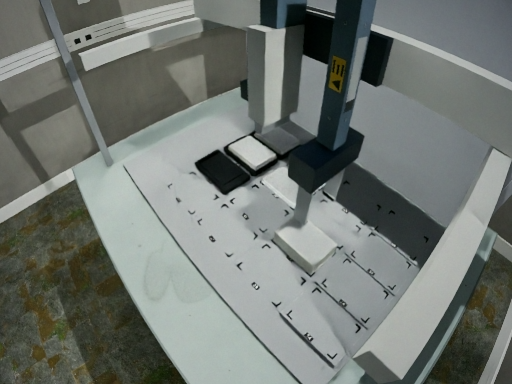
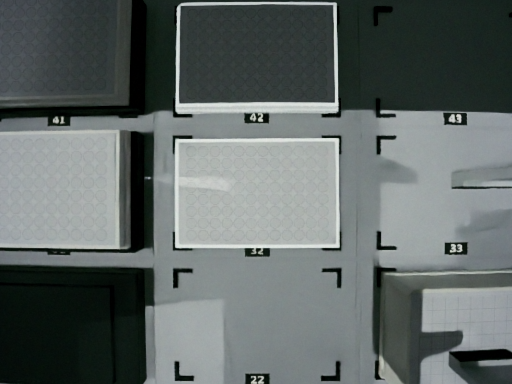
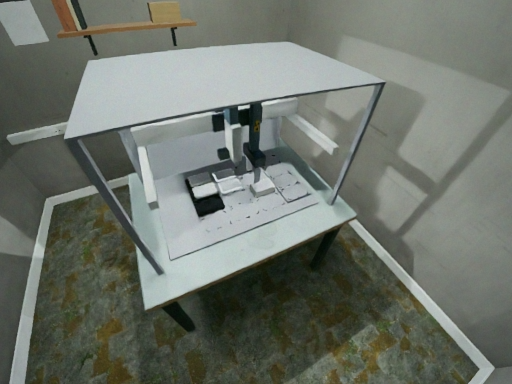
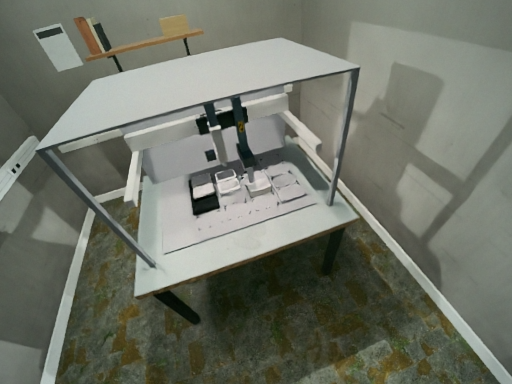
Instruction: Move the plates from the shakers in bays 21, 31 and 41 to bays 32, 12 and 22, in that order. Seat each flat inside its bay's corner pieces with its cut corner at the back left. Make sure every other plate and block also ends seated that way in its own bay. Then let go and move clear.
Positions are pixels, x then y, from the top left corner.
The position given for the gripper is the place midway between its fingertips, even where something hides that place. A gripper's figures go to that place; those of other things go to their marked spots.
The gripper (image 2: 480,270) is 22 cm from the lens. A white plate (image 2: 276,192): 22 cm from the lens.
